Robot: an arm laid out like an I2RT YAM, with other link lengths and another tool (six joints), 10 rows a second.
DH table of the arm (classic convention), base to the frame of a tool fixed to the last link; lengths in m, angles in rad. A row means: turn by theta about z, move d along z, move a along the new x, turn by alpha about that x. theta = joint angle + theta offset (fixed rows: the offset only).
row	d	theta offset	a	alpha
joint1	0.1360	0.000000	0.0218	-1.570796
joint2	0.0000	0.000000	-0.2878	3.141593
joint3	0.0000	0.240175	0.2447	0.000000
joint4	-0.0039	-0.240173	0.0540	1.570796
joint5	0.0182	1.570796	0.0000	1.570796
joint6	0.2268	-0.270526	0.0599	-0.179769
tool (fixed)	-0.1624	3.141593	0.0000	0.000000
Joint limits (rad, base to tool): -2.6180..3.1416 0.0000..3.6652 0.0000..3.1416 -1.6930..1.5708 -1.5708..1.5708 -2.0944..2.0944
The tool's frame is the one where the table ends.
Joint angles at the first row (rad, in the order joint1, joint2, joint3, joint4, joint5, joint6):
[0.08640, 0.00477, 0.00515, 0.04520, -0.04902, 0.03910]
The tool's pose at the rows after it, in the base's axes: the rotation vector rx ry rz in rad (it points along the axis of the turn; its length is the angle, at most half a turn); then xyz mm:
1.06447 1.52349 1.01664 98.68 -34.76 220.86
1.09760 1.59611 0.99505 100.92 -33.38 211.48
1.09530 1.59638 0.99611 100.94 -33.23 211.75
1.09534 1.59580 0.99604 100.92 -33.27 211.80
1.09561 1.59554 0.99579 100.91 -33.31 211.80
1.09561 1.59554 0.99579 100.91 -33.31 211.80
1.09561 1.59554 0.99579 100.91 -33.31 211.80
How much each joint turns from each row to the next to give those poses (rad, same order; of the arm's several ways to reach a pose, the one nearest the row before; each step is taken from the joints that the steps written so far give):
[-0.00013, -0.00007, 0.00041, -0.04319, -0.00700, -0.01831]
[-0.00004, 0.00005, -0.00042, -0.07316, -0.01759, 0.00113]
[0.00029, 0.00006, 0.00037, 0.00084, -0.00123, -0.00074]
[-0.00041, -0.00001, 0.00001, 0.00036, -0.00004, 0.00000]
[-0.00046, 0.00003, 0.00000, 0.00003, -0.00007, -0.00001]
[0.00000, 0.00000, 0.00000, 0.00000, 0.00000, 0.00000]
[0.00000, 0.00000, 0.00000, 0.00000, 0.00000, 0.00000]

